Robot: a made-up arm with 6 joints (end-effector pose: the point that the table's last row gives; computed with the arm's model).
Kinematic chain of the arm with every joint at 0, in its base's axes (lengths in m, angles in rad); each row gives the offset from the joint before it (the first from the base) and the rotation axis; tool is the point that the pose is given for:
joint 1: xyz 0 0 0.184 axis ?
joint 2: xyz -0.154 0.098 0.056 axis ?
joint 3: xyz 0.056 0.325 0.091 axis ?
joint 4: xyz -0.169 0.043 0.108 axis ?
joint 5: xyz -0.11 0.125 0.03 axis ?
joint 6: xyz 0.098 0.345 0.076 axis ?
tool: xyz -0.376 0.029 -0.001
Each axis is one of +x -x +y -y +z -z.
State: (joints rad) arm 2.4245 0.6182 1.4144 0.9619 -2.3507 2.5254
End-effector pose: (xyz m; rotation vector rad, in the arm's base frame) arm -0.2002 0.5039 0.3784 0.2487 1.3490 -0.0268
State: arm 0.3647 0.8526 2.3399 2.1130 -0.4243 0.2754
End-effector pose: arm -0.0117 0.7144 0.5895 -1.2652 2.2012 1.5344
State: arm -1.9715 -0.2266 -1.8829 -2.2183 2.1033 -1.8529
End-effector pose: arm 0.0122 0.6226 0.3975 -0.8073 0.2914 -0.2765
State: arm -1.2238 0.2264 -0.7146 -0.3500 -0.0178 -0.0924
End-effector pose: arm -0.1549 0.8869 -0.5688 -0.0680 -1.9125 0.1686
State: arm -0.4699 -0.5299 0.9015 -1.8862 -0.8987 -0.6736
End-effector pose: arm -0.0297 -0.1158 0.8807 1.2879 1.5662 -0.0393
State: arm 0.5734 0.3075 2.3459 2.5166 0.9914 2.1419
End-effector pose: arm 0.5993 0.6544 0.4340 1.0144 -2.3221 0.0290
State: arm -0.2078 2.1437 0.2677 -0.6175 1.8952 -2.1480
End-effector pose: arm -0.5220 0.2475 -0.1159 2.1136 0.4797 -1.9858
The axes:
joint 1: +y
joint 2: -x
joint 3: +y
joint 4: -x
joint 5: +z
joint 6: +x

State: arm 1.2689 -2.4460 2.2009 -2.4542 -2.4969 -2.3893
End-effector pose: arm 0.2322 -0.0858 0.3911 -0.5735 1.2444 -1.4651
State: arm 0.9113 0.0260 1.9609 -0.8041 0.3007 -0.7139
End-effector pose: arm 0.7935 0.6896 0.0817 0.2794 2.6487 -0.0956
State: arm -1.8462 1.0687 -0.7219 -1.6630 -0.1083 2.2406
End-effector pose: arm 0.2637 0.3487 -0.6436 1.1363 0.0771 2.3031
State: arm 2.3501 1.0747 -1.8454 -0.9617 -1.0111 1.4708
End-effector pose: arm 0.0854 0.1875 1.0436 1.9197 1.2025 -1.2443
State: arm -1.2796 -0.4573 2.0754 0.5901 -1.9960 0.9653
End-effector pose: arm -0.2660 0.7060 0.1583 -0.0321 -0.6773 -0.9341
